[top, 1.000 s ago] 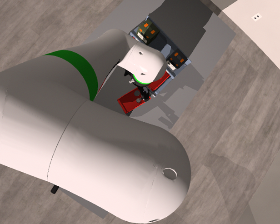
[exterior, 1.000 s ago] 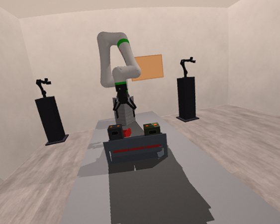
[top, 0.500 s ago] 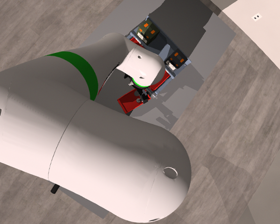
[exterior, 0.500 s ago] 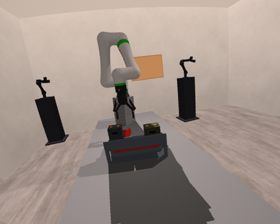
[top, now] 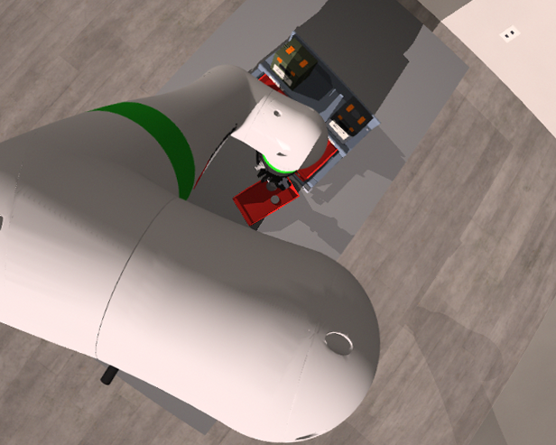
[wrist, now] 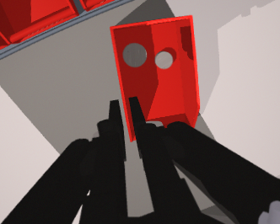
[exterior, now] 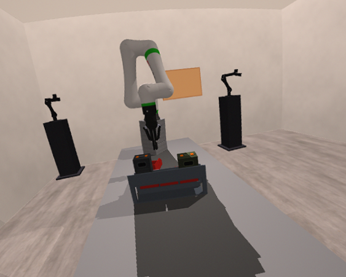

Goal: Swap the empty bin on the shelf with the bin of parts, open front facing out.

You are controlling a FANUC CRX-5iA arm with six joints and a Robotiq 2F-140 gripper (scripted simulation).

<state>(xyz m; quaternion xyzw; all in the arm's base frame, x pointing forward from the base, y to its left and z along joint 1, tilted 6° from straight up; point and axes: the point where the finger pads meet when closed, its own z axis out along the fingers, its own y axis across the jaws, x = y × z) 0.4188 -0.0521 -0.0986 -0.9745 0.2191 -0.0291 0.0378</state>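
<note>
Right now my hand is 180 mm above the grey disc, 40 mm to the left of it and 20 mm short of it. From my hand the other things lie so: grey shelf 240 mm ahead, 120 mm below, 20 mm to the left; then grey part 260 mm ahead, 170 mm below, 110 mm to the left.
</note>
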